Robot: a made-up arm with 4 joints.
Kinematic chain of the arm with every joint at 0, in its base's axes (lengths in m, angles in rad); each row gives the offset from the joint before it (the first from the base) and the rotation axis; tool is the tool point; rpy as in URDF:
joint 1: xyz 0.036 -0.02 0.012 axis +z
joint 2: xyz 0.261 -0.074 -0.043 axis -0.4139 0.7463 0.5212
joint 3: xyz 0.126 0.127 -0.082 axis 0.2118 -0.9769 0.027
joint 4: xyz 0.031 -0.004 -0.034 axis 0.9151 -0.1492 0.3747
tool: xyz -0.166 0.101 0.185 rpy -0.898 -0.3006 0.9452
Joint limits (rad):
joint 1: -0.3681..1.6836
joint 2: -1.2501..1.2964
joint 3: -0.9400..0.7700
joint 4: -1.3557..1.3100
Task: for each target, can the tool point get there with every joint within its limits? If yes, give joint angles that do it. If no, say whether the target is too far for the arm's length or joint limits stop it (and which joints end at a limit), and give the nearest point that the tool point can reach.
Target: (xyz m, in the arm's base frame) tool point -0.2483 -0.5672 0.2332
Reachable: no: joint limits stop it (at a limit: joint 1, joint 2, joint 3) | nearest point 0.1716 -0.2524 0.0940 | short by 0.543 m
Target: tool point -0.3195 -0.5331 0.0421
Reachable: no: joint limits stop it (at a limit: joint 1, joint 2, joint 3) | nearest point 0.1441 -0.2841 -0.0680 | short by 0.538 m
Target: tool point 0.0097 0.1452 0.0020
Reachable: yes | joints 1.2099 1.0163 0.2230 0.1254
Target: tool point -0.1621 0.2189 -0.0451
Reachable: yes | joints 1.4676 0.4719 -0.0790 -0.3230
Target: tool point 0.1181 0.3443 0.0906
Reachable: yes | joints 0.8653 -0.2596 -0.3503 -0.1371
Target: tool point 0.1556 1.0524 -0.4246
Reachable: no: too far | nearest point 0.0977 0.5332 -0.1187 | short by 0.605 m
